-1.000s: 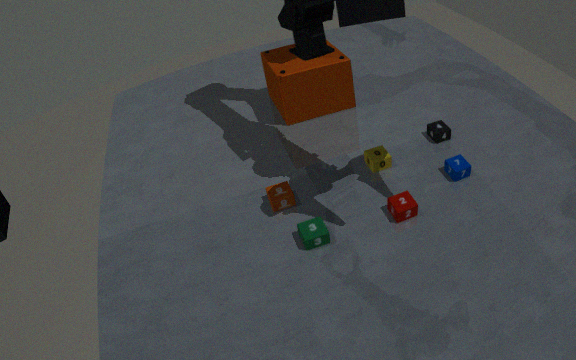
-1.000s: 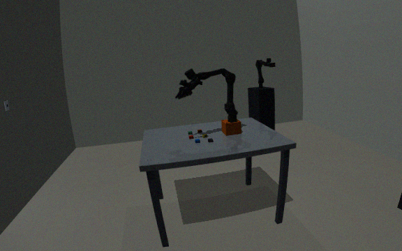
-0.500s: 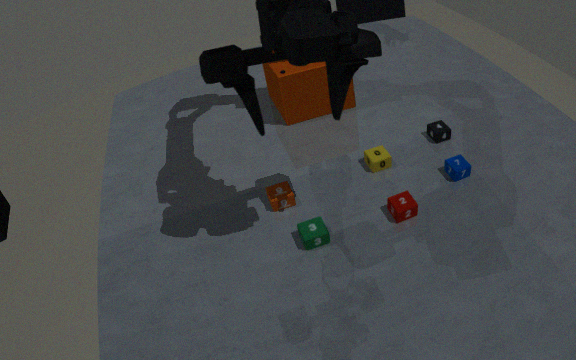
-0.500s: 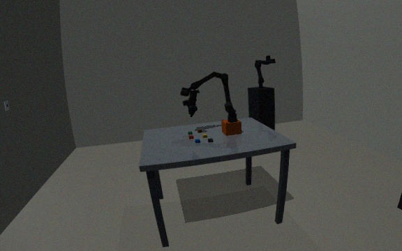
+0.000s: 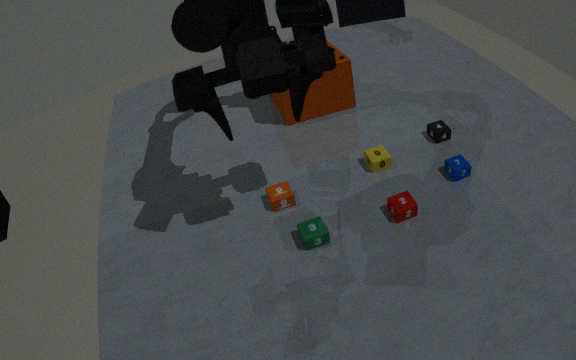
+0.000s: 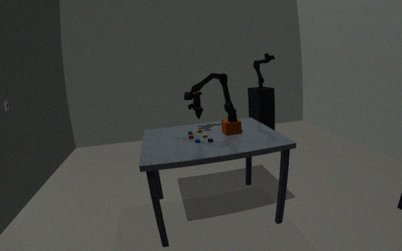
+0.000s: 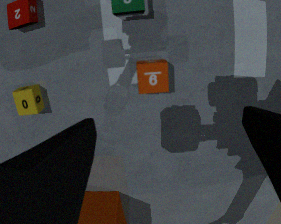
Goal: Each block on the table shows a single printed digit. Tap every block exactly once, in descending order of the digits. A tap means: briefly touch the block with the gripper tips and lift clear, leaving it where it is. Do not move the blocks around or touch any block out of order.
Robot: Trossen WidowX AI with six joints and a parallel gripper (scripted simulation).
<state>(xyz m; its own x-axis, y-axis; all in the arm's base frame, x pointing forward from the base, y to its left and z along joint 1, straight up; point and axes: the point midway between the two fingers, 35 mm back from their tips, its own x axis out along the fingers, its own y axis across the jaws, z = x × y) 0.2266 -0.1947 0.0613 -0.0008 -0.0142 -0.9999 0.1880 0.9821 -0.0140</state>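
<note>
The orange block is 120 mm below my gripper tip. From my gripper tip the other things lie so: red block: 130 mm to the left, 120 mm below, 120 mm ahead; yellow block: 160 mm to the left, 120 mm below, 10 mm ahead; green block: 120 mm below, 80 mm ahead, 10 mm to the left.
</note>
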